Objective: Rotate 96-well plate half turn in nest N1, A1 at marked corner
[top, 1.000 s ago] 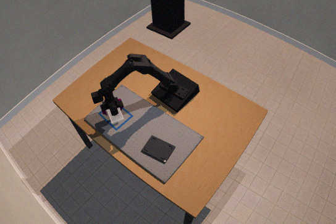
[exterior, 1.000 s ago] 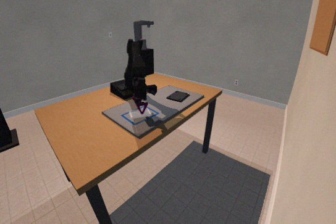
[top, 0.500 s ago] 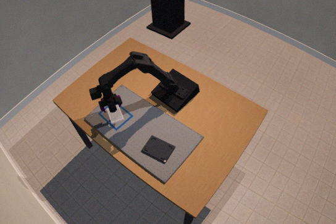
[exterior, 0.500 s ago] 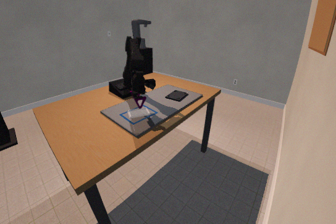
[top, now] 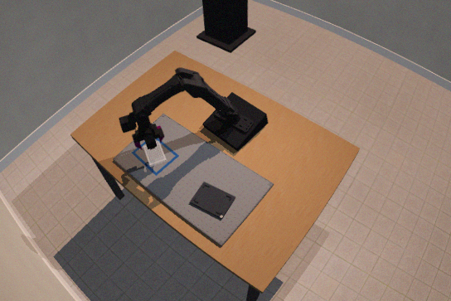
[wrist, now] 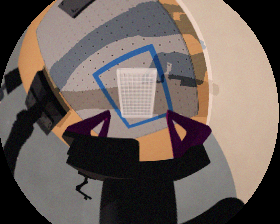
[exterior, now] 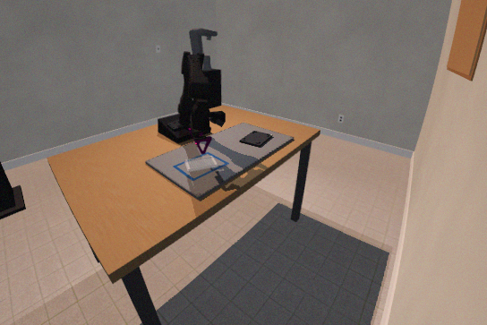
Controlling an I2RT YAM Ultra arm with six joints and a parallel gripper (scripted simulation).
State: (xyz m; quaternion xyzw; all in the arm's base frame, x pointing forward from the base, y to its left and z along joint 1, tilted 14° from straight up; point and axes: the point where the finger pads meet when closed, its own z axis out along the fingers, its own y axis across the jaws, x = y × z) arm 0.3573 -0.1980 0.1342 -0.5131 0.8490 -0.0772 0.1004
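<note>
The white 96-well plate lies 80 mm below my hand. From my hand the other things lie so: white A1 label: 460 mm to the left, 70 mm below, 60 mm ahead; dark plate nest N1: 380 mm to the left, 80 mm below, 20 mm ahead.
</note>
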